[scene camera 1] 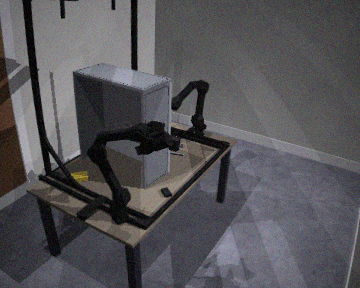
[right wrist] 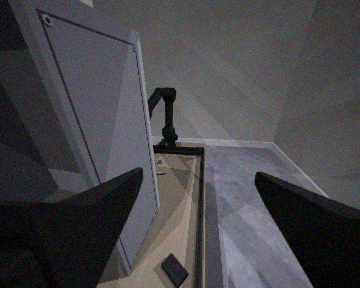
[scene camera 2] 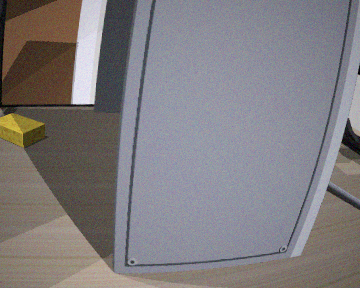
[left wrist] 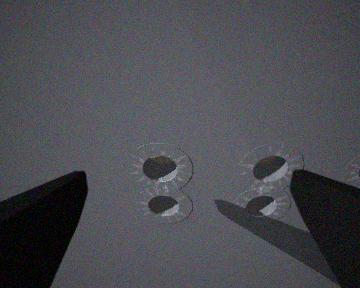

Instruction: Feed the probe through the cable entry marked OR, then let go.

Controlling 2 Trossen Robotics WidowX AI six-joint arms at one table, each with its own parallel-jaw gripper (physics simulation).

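Pixels of known places: left gripper, fingertip midpoint: (left wrist: 190, 180); right gripper, fingertip midpoint: (right wrist: 198, 174); left arm's base at its link origin: (scene camera 1: 198, 135) (right wrist: 171, 146); right arm's base at its link origin: (scene camera 1: 120, 216).
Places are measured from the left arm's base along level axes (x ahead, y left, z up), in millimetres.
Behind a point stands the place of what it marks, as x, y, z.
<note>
A tall grey cabinet (scene camera 1: 112, 120) (scene camera 2: 235, 135) @[619, -36, 136] (right wrist: 107, 110) @[643, -41, 404] stands on the table. In the left wrist view, a grey wall has round cable entries with bristly rims: upper left (left wrist: 159, 168) @[467, -169, 182], upper right (left wrist: 269, 168) @[452, -233, 182], lower left (left wrist: 163, 205) @[464, -169, 152] and lower right (left wrist: 260, 205) @[450, -232, 152]. No marking OR is readable. My left gripper (left wrist: 190, 180) @[427, -180, 206] is open and empty, facing these entries. A thin rod (scene camera 1: 177, 154) @[294, -40, -14] (right wrist: 161, 173) @[292, -31, -11], possibly the probe, lies on the table beside the cabinet. My right gripper (scene camera 1: 167, 137) @[795, 103, 385] (right wrist: 198, 174) @[795, 103, 385] is open and empty, raised near the cabinet's narrow panelled side.
A small black box (scene camera 1: 166, 192) @[710, 69, -3] (right wrist: 174, 270) @[704, 64, -3] lies near the table's front edge. A yellow block (scene camera 1: 80, 176) @[800, -424, 8] (scene camera 2: 22, 131) @[781, -392, 8] lies left of the cabinet. A grey rod or cable (scene camera 2: 345, 195) @[301, -85, -9] shows right of the cabinet. Black rails (scene camera 1: 186, 195) @[652, 155, -29] run along the table edges.
</note>
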